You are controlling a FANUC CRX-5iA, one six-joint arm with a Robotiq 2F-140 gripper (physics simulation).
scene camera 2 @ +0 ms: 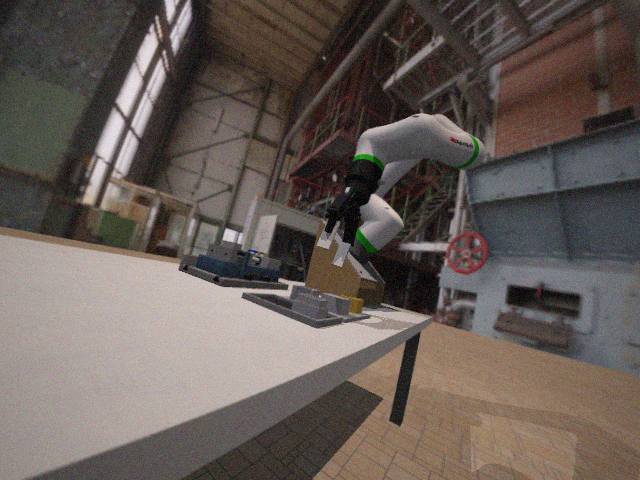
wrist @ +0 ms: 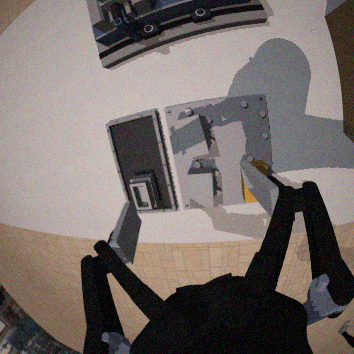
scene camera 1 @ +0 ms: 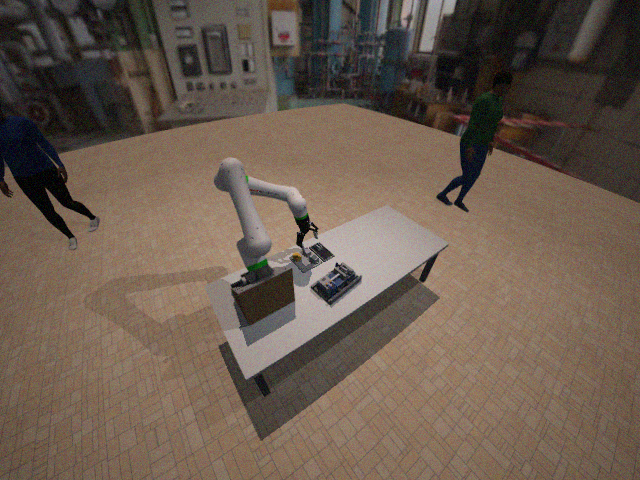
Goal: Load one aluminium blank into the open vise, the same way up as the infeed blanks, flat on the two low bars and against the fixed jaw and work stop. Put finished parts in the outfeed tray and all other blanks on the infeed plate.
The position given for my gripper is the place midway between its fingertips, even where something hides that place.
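Note:
My gripper [scene camera 2: 330, 257] [wrist: 187, 193] is holding nothing, it's open. There's a dark outfeed tray [wrist: 134, 139] that I can see as well.

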